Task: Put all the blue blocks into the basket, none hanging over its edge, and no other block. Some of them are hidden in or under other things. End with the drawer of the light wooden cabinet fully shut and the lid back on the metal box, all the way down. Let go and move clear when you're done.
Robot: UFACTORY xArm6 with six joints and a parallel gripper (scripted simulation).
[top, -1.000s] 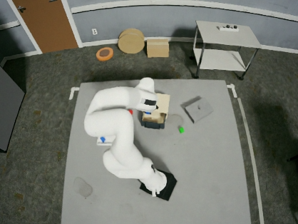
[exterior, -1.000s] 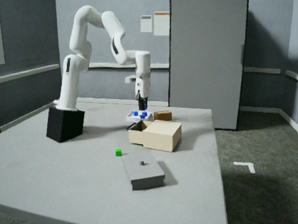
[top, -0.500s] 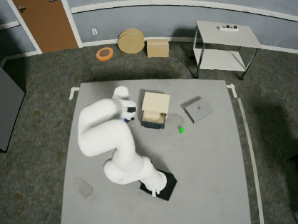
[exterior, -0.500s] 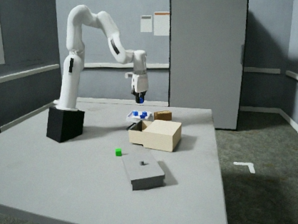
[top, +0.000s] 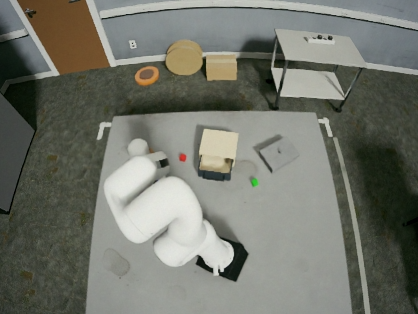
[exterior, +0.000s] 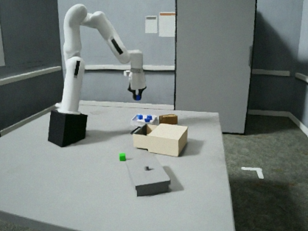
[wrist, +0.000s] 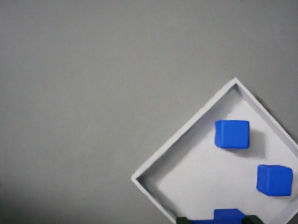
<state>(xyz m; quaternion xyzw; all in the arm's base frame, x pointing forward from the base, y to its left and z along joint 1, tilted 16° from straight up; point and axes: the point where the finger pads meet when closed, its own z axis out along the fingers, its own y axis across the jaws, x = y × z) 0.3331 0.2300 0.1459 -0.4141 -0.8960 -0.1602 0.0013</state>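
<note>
Right now the white basket is 30 mm ahead of my hand, 40 mm to the left of it and 170 mm below it. Round my hand: light wooden cabinet: 170 mm ahead, 310 mm to the right, 140 mm below; then brown box: 200 mm ahead, 30 mm to the left, 150 mm below; then dark-rimmed drawer: 120 mm ahead, 300 mm to the right, 140 mm below.
</note>
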